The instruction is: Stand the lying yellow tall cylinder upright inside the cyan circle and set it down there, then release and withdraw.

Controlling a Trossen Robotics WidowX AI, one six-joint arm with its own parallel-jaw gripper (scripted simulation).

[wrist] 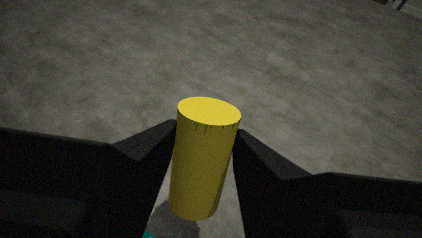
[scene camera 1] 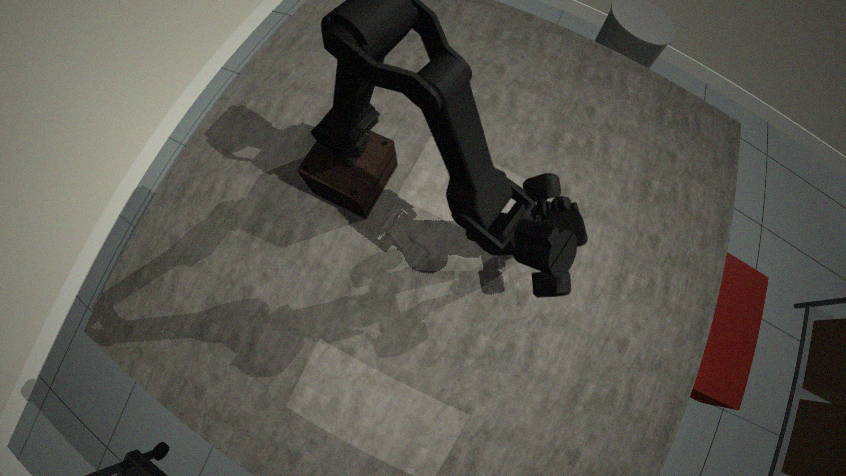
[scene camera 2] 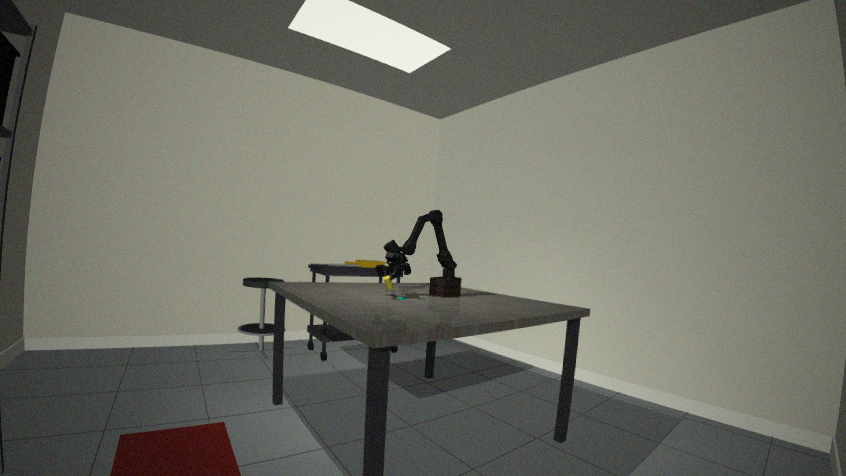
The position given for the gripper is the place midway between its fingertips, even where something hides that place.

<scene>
The gripper [scene camera 1: 573,236] carries a yellow cylinder [wrist: 206,129].
The gripper shows as well in the wrist view [wrist: 205,132].
</scene>
